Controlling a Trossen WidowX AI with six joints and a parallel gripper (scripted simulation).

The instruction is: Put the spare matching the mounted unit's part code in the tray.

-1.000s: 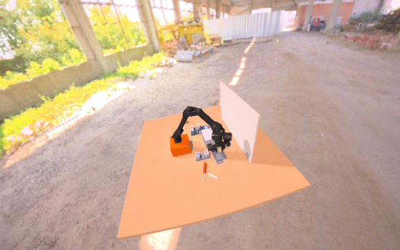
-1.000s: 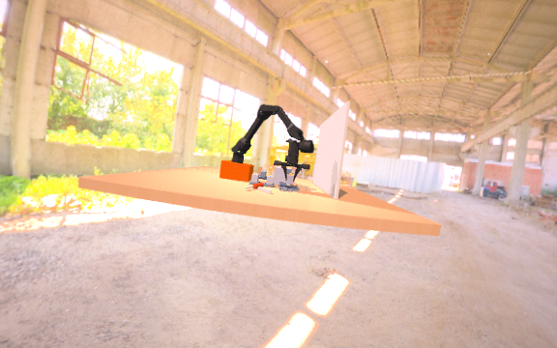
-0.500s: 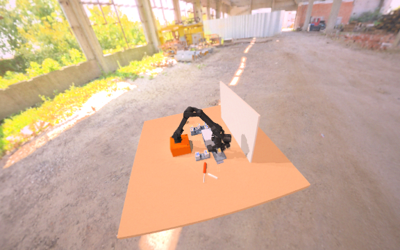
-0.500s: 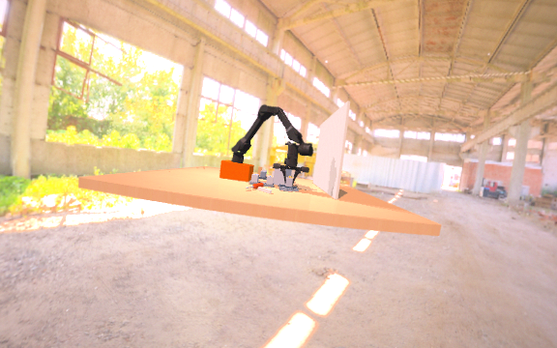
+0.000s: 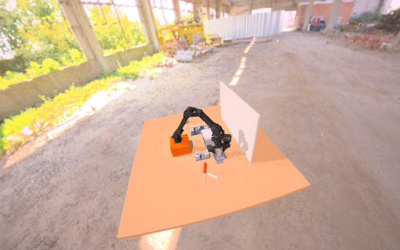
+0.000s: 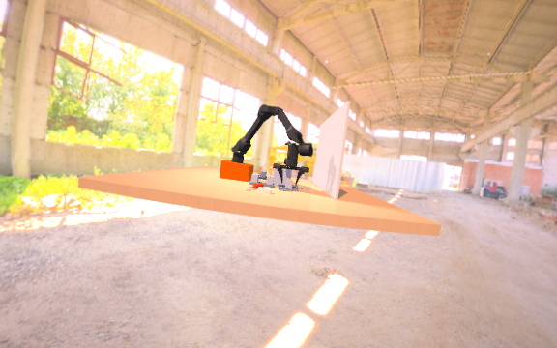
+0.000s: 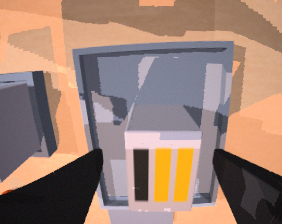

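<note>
Right now my gripper tip is 2 cm above the grey tray. Also, from my gripper tip: white upright panel (21 cm ahead, 20 cm above, 19 cm to the left); white stick (19 cm to the right, 11 cm behind, 2 cm below); white mounted unit (20 cm to the left, 4 cm behind, 3 cm above).
</note>
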